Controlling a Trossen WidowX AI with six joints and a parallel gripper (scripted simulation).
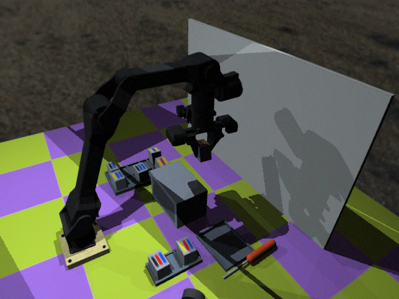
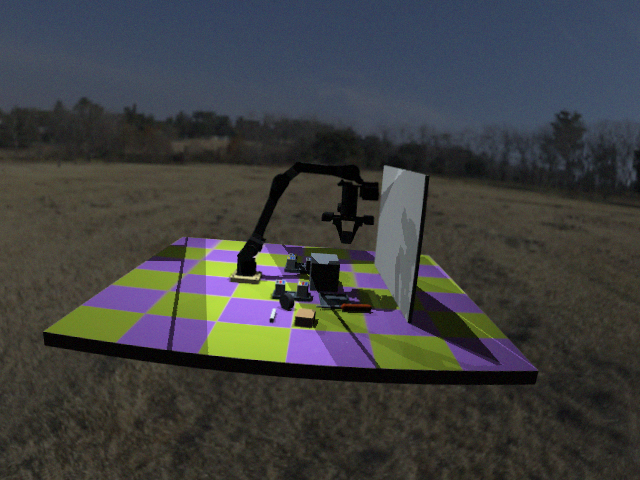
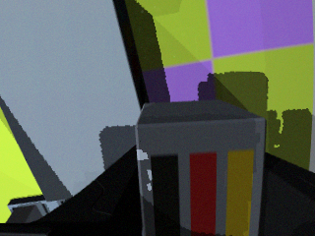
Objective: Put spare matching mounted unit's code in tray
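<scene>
My gripper tip is 2 cm past the flat dark tray, 18 cm to the left of it and 17 cm above it. Round my gripper tip: rack (17 cm behind, 18 cm to the right, 16 cm below); grey mounted unit (7 cm behind, 2 cm to the left, 12 cm below); tall grey panel (18 cm ahead, 3 cm to the left, 5 cm above).
</scene>
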